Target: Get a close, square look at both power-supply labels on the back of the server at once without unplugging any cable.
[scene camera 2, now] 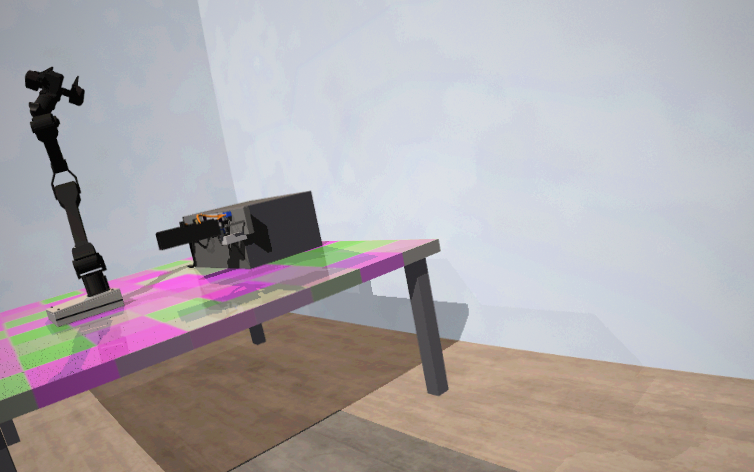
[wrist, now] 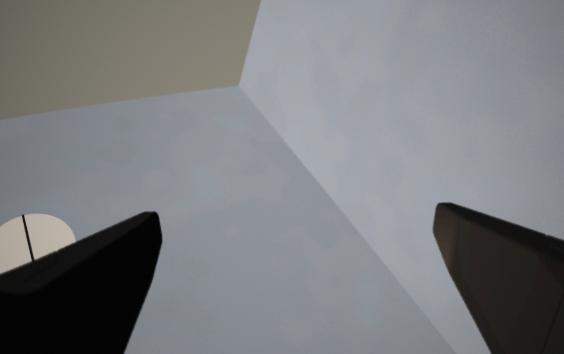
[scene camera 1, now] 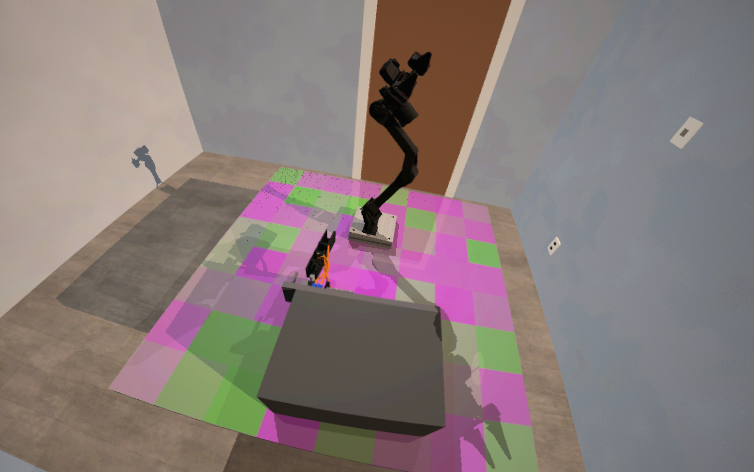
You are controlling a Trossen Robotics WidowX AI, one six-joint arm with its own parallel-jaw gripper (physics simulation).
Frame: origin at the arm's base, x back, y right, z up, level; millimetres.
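Seen in the pictures: gripper, fingertip midpoint: [scene camera 2: 65, 72] [wrist: 298, 222] [scene camera 1: 423, 62]; arm's base, origin of the base link: [scene camera 2: 98, 293] [scene camera 1: 370, 229].
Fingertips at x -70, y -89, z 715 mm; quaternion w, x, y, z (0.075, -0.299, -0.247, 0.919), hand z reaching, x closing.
Offsets run from my fingertips to a thing's top centre. "pt": to the spot under its first point. Level surfaces: height alone.
The server, a dark grey box [scene camera 1: 361, 356] [scene camera 2: 283, 228], stands on the checkered table. Its back, with orange and blue cables @(pt dy +187, dx -292, dz -586 mm) [scene camera 1: 324, 267] [scene camera 2: 210, 216] and a black arm-like bracket @(pt dy +207, dx -271, dz -564 mm) [scene camera 1: 320, 257] [scene camera 2: 186, 234] sticking out, faces the robot's base side. The power-supply labels cannot be made out in the scene views, and the server does not show in the wrist view. My gripper [wrist: 298, 222] is open and empty, raised high above the table on the upright arm, well away from the server. The wrist view shows its two dark fingers wide apart against walls and ceiling.
The arm's base plate [scene camera 1: 370, 240] [scene camera 2: 86, 307] stands on the checkered table @(dz -762 mm) [scene camera 1: 498, 347] [scene camera 2: 333, 256] behind the server's cable side. A brown door [scene camera 1: 461, 61] is behind the arm. A pale round thing with a black line [wrist: 47, 232] shows at the wrist view's left.
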